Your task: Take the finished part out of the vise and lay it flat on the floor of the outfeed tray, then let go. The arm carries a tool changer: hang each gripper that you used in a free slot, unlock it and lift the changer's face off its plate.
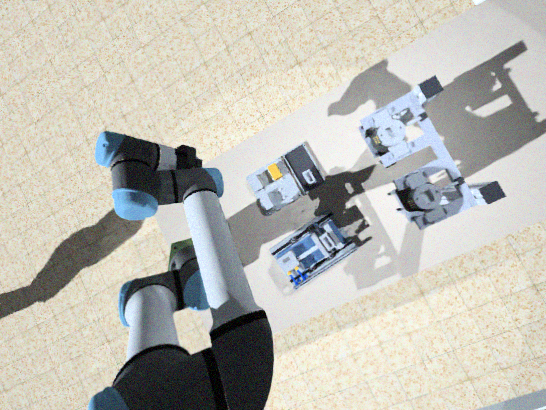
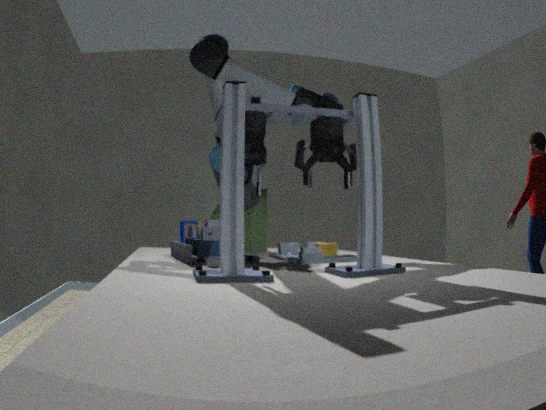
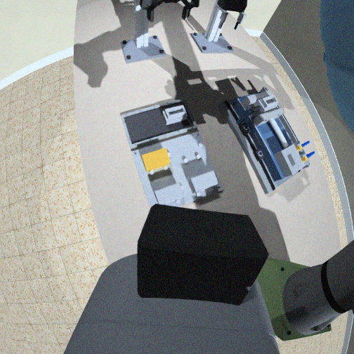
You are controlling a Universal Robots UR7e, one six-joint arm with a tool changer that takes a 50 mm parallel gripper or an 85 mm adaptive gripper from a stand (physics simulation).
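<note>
There is a gripper stand (image 2: 231, 114) (image 1: 458, 196) in the scene. I see a grey plate (image 1: 288, 187) (image 3: 186, 146) as well, and a blue vise (image 3: 267, 132) is here too.
</note>
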